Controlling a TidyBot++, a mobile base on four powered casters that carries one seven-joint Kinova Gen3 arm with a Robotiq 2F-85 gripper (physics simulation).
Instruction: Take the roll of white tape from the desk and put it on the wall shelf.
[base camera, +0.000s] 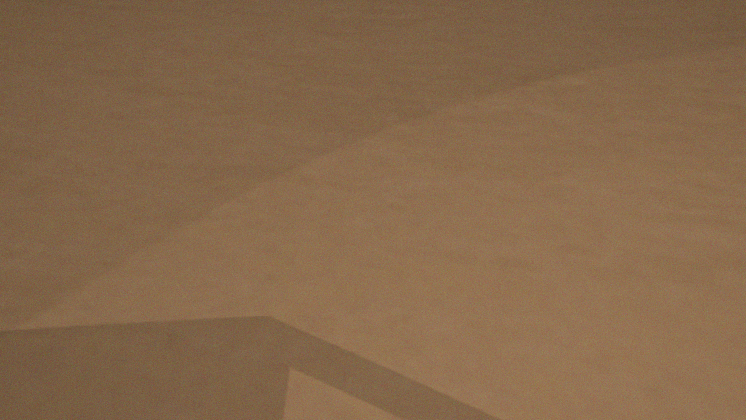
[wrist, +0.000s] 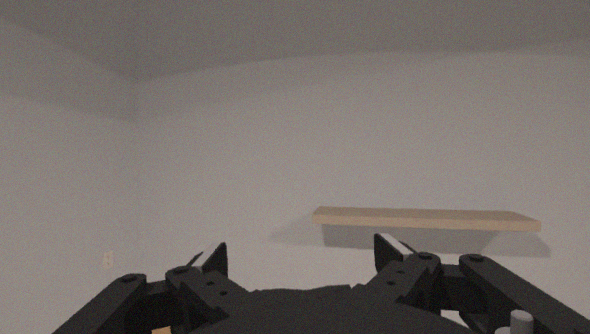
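A light wooden wall shelf (wrist: 425, 220) is fixed to the wall in the right half of the wrist view, seen beyond and above the right finger. A bare board shows, with a shadow on the wall under it. My gripper (wrist: 301, 254) is open, with its two fingers wide apart at the bottom of the wrist view and the wall behind the gap between them. The roll of white tape and the desk do not show in either view.
A pale wall outlet (wrist: 108, 259) is at the lower left of the wrist view, left of a wall corner. The base camera view shows the brown floor (base camera: 417, 234) with broad shadows across its upper left and bottom.
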